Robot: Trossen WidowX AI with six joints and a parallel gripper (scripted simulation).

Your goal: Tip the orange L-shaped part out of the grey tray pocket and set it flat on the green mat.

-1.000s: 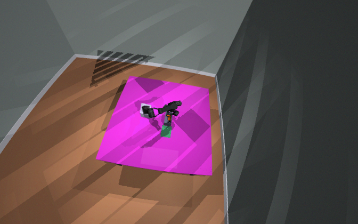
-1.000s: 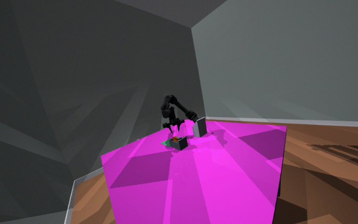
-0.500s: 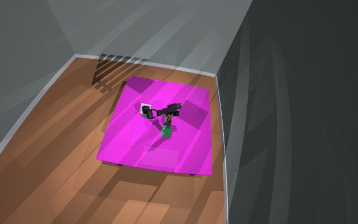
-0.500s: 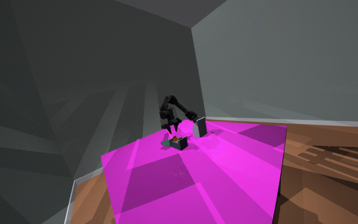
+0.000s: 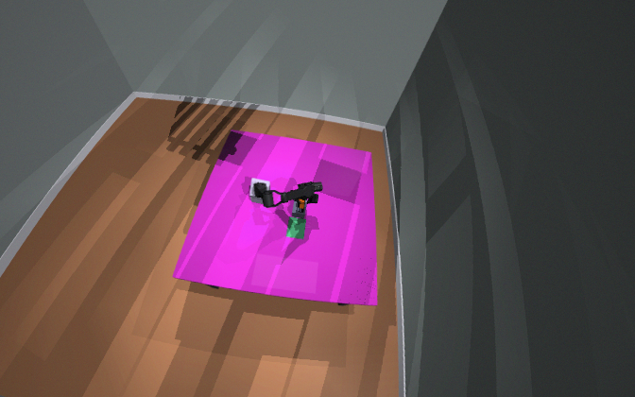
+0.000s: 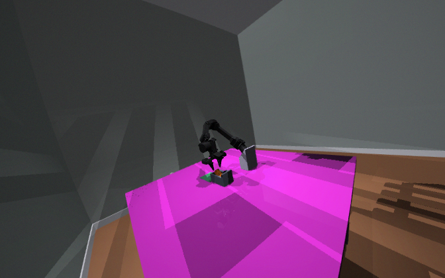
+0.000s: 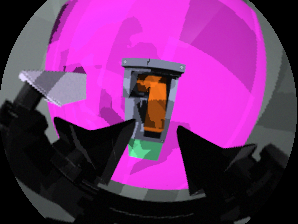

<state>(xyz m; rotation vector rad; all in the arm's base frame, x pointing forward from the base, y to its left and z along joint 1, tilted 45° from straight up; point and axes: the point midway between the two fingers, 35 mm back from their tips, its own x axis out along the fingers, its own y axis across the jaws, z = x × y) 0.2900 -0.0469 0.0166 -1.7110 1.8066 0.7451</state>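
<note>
My gripper tip is 20 mm past the orange L-shaped part, 30 mm to the right of it and 60 mm above it. From my gripper tip the other things lie so: green mat: 20 mm behind, 140 mm to the right, 120 mm below.
</note>
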